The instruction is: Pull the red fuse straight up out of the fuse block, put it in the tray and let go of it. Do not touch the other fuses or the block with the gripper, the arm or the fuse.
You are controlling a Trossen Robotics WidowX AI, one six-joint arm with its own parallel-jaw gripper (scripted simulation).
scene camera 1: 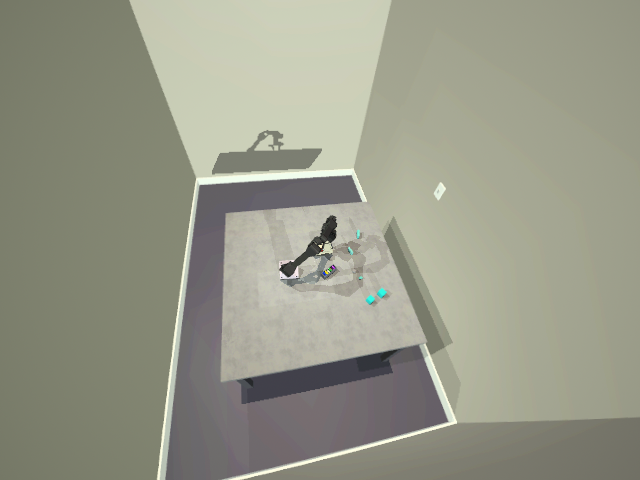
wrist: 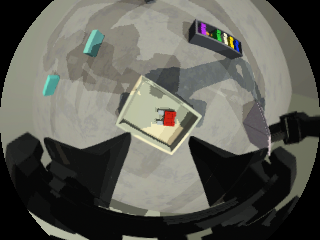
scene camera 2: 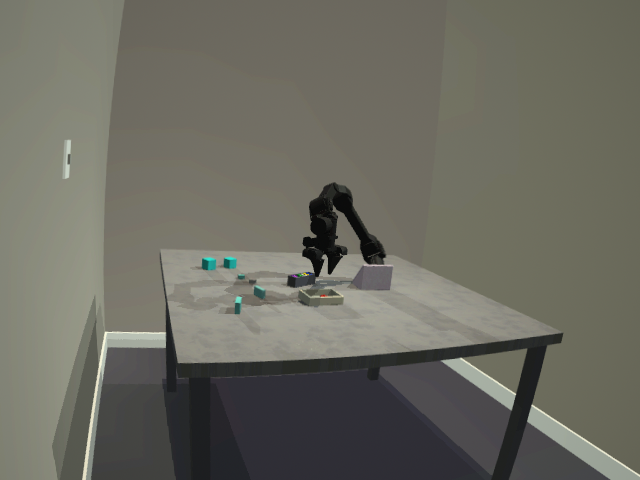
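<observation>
Beige tray [wrist: 139, 116]. My gripper [wrist: 160, 138] [scene camera 2: 323, 275] open, holding nothing.
</observation>
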